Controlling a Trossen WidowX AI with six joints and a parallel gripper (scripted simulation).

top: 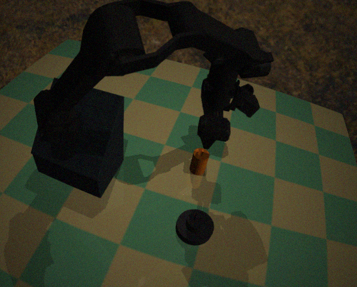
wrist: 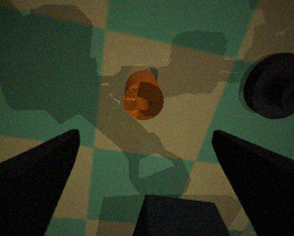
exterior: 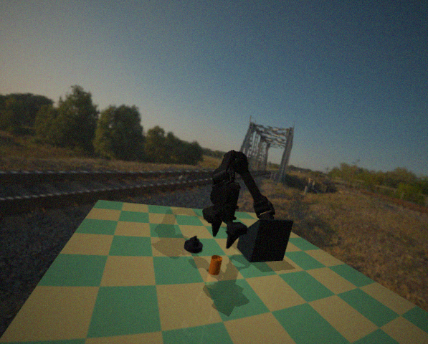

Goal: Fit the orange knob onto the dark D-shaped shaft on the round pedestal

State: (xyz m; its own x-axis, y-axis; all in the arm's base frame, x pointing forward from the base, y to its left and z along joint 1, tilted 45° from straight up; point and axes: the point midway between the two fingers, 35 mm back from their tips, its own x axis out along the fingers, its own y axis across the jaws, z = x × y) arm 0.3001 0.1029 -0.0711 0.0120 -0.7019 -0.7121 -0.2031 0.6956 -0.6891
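Now: gripper tip 10 cm above the orange knob. From my gripper tip the other things lie so: dark round pedestal 4 cm ahead, 18 cm to the right, 9 cm below.
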